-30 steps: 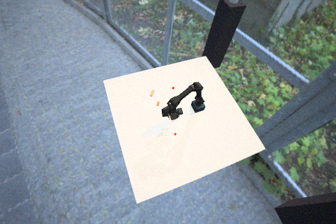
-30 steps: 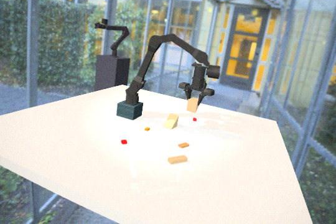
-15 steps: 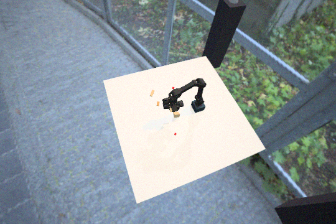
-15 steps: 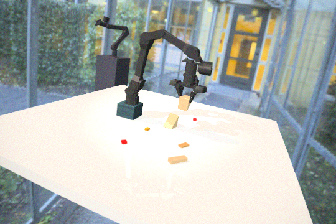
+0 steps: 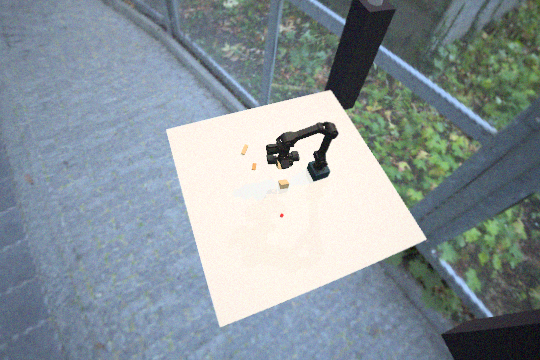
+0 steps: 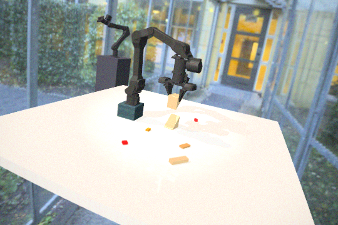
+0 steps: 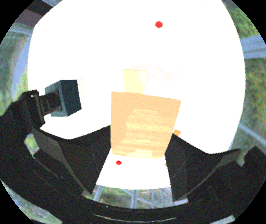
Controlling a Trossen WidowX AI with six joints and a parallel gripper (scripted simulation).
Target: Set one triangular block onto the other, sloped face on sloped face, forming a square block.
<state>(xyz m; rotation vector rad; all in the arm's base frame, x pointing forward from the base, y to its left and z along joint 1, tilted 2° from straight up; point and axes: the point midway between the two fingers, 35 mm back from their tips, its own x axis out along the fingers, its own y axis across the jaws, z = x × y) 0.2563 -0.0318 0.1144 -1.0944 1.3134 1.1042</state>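
My gripper tip is 9 cm past the orange chip, 8 cm to the left of it and 16 cm above it. Round my gripper tip: red marker (10 cm behind, 27 cm to the right, 16 cm below); then triangular block (1 cm above); then red cube (7 cm ahead, 25 cm to the left, 15 cm below).
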